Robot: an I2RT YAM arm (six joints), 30 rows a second.
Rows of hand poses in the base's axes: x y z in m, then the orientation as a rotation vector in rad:
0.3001, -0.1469, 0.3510, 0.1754, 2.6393, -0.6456
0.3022, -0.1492, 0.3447, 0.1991, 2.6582, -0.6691
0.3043, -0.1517, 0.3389, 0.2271, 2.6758, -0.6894
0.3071, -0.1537, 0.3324, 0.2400, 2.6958, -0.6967
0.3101, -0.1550, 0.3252, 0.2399, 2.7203, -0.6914
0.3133, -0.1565, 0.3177, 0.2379, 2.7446, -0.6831
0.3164, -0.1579, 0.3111, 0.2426, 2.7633, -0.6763
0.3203, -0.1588, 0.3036, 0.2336, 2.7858, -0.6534
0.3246, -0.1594, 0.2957, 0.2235, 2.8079, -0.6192
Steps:
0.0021, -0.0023, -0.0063, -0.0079, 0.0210, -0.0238
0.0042, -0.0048, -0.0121, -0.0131, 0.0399, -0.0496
0.0070, -0.0068, -0.0186, -0.0115, 0.0595, -0.0627
0.0100, -0.0081, -0.0258, -0.0027, 0.0814, -0.0651
0.0132, -0.0096, -0.0333, 0.0077, 0.1026, -0.0655
0.0163, -0.0110, -0.0399, 0.0168, 0.1183, -0.0701
0.0202, -0.0119, -0.0474, 0.0349, 0.1350, -0.0630
0.0245, -0.0125, -0.0553, 0.0599, 0.1493, -0.0531

